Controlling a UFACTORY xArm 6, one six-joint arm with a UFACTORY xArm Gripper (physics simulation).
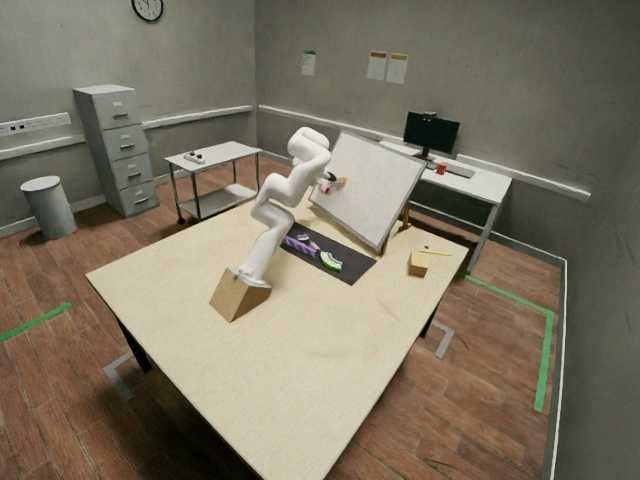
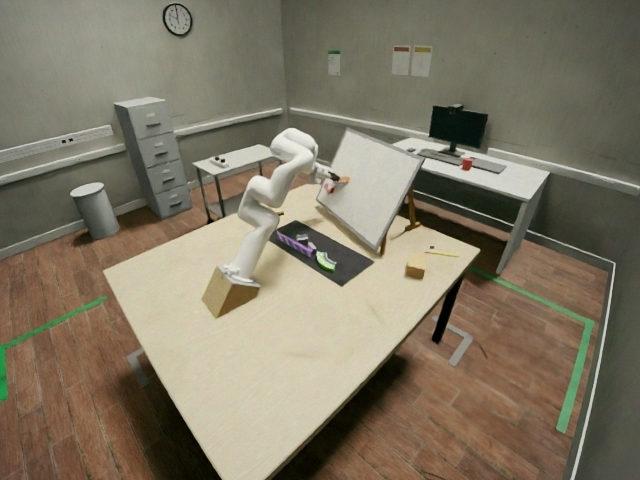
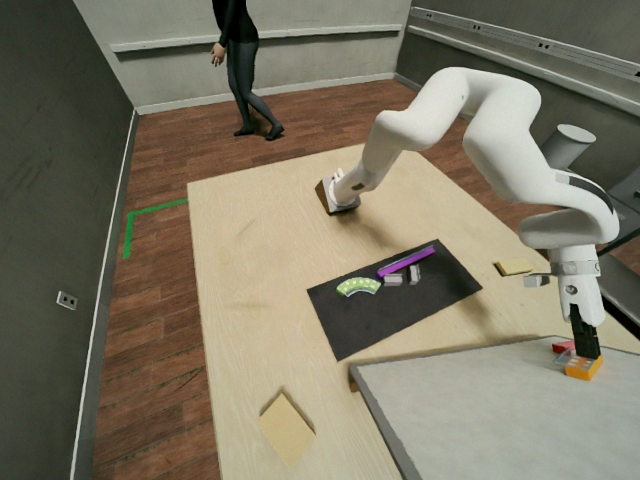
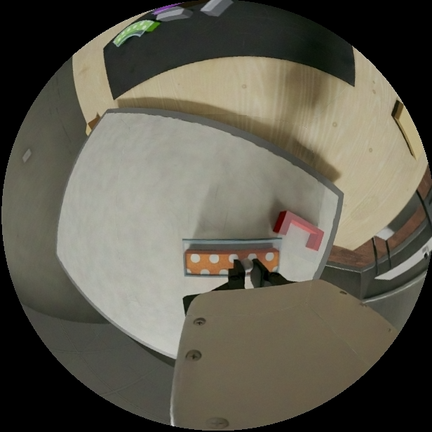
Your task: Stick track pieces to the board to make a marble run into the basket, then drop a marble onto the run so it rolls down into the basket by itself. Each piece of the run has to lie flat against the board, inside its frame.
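Places are measured from the arm's base along level axes (x ahead, y left, z up), in centimetres.
Pixels of known places: gripper, fingertip midpoint: (image 1: pixel 334 179) (image 2: pixel 337 179) (image 3: pixel 588 355); arm's base at its link origin: (image 1: pixel 250 277) (image 2: pixel 238 275) (image 3: pixel 342 191).
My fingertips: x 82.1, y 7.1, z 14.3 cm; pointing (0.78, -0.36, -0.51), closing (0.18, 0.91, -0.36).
Observation:
Ahead of a thing's pixels: the offset from my fingertips to its top centre. "*": to the spot under its first point. Level surfaces: height alone.
The tilted whitish board @[* dx -11.7, dy -28.3, dz -3.8 cm] (image 1: pixel 369 206) (image 2: pixel 372 191) (image 3: pixel 480 413) (image 4: pixel 140 175) bears an orange dotted straight track piece @[* dx -0.6, dy -7.4, dz +2.4 cm] (image 3: pixel 580 372) (image 4: pixel 213 265) and a red U-shaped basket @[* dx -1.7, dy +3.3, dz -6.9 cm] (image 3: pixel 560 347) (image 4: pixel 283 222) beside its end. My gripper (image 3: pixel 587 356) (image 4: pixel 244 269) is shut on a small grey marble (image 4: pixel 247 263), right at the orange piece, nearer its basket end. Whether the marble touches the track is unclear. On the black mat @[dz -22.9 cm] (image 1: pixel 351 271) (image 3: pixel 361 325) lie a purple straight piece @[* dx -44.6, dy -7.0, dz -20.2 cm] (image 1: pixel 300 246) (image 3: pixel 405 261), a green curved piece @[* dx -46.0, dy -24.8, dz -20.7 cm] (image 1: pixel 329 261) (image 3: pixel 359 284) and two grey short pieces @[dx -40.3, dy -12.9, dz -17.8 cm] (image 3: pixel 392 280) @[dx -38.4, dy -4.7, dz -17.8 cm] (image 3: pixel 414 273).
A wooden block @[dx -22.3, dy -62.2, dz -17.2 cm] (image 1: pixel 417 264) (image 2: pixel 415 267) (image 3: pixel 286 431) stands on the table near the board's corner, with a yellow pencil @[dx -2.9, dy -67.8, dz -22.5 cm] (image 1: pixel 436 253) (image 2: pixel 444 253) beside it. Another wooden block @[dx -21.2, dy +33.0, dz -20.2 cm] (image 3: pixel 513 266) (image 4: pixel 407 130) lies near the arm. A person (image 3: pixel 241 56) is beyond the table.

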